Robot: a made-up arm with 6 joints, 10 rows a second.
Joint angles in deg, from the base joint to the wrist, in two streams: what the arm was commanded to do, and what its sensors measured. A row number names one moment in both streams.
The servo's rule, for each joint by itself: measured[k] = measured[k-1] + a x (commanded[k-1-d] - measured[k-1]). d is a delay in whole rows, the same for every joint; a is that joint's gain. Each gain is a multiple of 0.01, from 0.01 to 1. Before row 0 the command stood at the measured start. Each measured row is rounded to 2 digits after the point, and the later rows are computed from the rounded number. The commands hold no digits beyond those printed.
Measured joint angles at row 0:
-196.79, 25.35, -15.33, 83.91, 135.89, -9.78
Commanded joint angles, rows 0 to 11:
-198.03, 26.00, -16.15, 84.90, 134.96, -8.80
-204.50, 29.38, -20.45, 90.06, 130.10, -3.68
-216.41, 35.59, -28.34, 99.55, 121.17, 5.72
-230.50, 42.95, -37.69, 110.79, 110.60, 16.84
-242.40, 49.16, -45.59, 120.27, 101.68, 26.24
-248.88, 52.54, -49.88, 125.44, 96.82, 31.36
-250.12, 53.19, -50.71, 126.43, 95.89, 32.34
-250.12, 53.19, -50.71, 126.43, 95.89, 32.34
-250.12, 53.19, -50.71, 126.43, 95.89, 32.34
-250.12, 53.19, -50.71, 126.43, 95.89, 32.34
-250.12, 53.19, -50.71, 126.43, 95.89, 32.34
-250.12, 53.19, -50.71, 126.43, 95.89, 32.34
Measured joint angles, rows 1 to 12:
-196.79, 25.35, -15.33, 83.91, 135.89, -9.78
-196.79, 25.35, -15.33, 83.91, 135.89, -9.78
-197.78, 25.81, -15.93, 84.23, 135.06, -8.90
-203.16, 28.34, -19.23, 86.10, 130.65, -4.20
-213.76, 33.49, -25.88, 90.40, 122.21, 4.73
-227.15, 40.21, -34.50, 96.92, 111.88, 15.63
-239.35, 46.56, -42.60, 104.39, 102.80, 25.18
-246.97, 50.81, -47.91, 111.13, 97.48, 30.74
-249.49, 52.50, -49.95, 116.03, 96.06, 32.18
-249.99, 52.99, -50.50, 119.36, 95.91, 32.32
-250.09, 53.13, -50.65, 121.62, 95.89, 32.34
-250.11, 53.17, -50.69, 123.16, 95.89, 32.34
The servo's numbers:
d 2
a 0.80 0.71 0.73 0.32 0.89 0.90

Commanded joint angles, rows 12 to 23:
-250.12, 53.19, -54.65, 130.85, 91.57, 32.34
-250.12, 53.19, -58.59, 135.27, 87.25, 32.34
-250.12, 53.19, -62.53, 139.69, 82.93, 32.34
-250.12, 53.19, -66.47, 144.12, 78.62, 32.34
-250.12, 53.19, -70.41, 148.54, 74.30, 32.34
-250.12, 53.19, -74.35, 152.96, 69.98, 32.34
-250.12, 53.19, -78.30, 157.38, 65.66, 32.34
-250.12, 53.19, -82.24, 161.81, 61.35, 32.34
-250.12, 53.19, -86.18, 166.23, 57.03, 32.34
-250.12, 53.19, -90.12, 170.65, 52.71, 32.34
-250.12, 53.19, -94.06, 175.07, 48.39, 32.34
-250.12, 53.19, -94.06, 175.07, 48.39, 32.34
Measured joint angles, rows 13 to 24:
-250.12, 53.18, -50.70, 124.21, 95.89, 32.34
-250.12, 53.19, -50.71, 124.92, 95.89, 32.34
-250.12, 53.19, -53.59, 126.82, 92.05, 32.34
-250.12, 53.19, -57.24, 129.52, 87.78, 32.34
-250.12, 53.19, -61.10, 132.77, 83.46, 32.34
-250.12, 53.19, -65.02, 136.40, 79.15, 32.34
-250.12, 53.19, -68.95, 140.28, 74.83, 32.34
-250.12, 53.19, -72.89, 144.34, 70.51, 32.34
-250.12, 53.19, -76.84, 148.51, 66.19, 32.34
-250.12, 53.19, -80.78, 152.77, 61.88, 32.34
-250.12, 53.19, -84.72, 157.08, 57.56, 32.34
-250.12, 53.19, -88.66, 161.42, 53.24, 32.34

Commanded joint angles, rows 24 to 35:
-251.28, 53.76, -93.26, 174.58, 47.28, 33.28
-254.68, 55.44, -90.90, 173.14, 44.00, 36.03
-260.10, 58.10, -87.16, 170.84, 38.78, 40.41
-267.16, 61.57, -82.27, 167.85, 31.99, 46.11
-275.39, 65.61, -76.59, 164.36, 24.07, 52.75
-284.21, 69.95, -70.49, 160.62, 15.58, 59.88
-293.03, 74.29, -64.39, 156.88, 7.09, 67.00
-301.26, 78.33, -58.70, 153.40, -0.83, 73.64
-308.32, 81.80, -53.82, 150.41, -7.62, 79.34
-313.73, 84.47, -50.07, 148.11, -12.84, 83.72
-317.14, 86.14, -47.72, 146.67, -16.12, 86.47
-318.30, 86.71, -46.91, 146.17, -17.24, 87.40
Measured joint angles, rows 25 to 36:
-250.12, 53.19, -92.60, 165.79, 48.92, 32.34
-250.12, 53.19, -93.67, 168.76, 48.45, 32.34
-251.05, 53.59, -93.37, 170.62, 47.41, 33.19
-253.95, 54.90, -91.57, 171.43, 44.38, 35.75
-258.87, 57.17, -88.35, 171.24, 39.40, 39.94
-265.50, 60.29, -83.91, 170.16, 32.81, 45.49
-273.41, 64.07, -78.57, 168.30, 25.03, 52.02
-282.05, 68.24, -72.67, 165.84, 16.62, 59.09
-290.83, 72.54, -66.63, 162.97, 8.14, 66.21
-299.17, 76.65, -60.84, 159.91, 0.16, 72.90
-306.49, 80.31, -55.72, 156.87, -6.76, 78.70
-312.28, 83.26, -51.60, 154.07, -12.17, 83.22

